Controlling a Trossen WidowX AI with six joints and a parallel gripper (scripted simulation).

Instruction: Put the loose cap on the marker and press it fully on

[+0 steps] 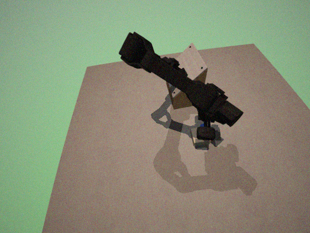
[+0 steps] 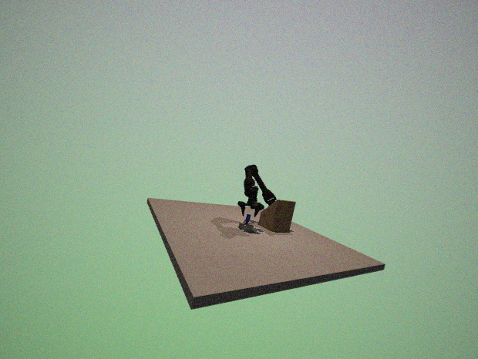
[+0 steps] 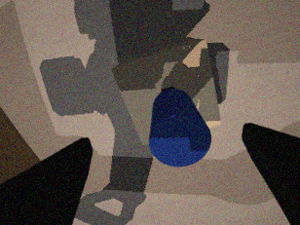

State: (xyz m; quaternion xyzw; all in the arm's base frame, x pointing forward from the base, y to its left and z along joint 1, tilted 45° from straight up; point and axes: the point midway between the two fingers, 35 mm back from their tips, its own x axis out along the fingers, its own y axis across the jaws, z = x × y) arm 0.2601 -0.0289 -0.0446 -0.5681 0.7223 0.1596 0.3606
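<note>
My gripper tip is 1 cm short of the blue marker cap and 1 cm above it. Also, from my gripper tip: holder block 1 cm ahead, 7 cm below.
</note>
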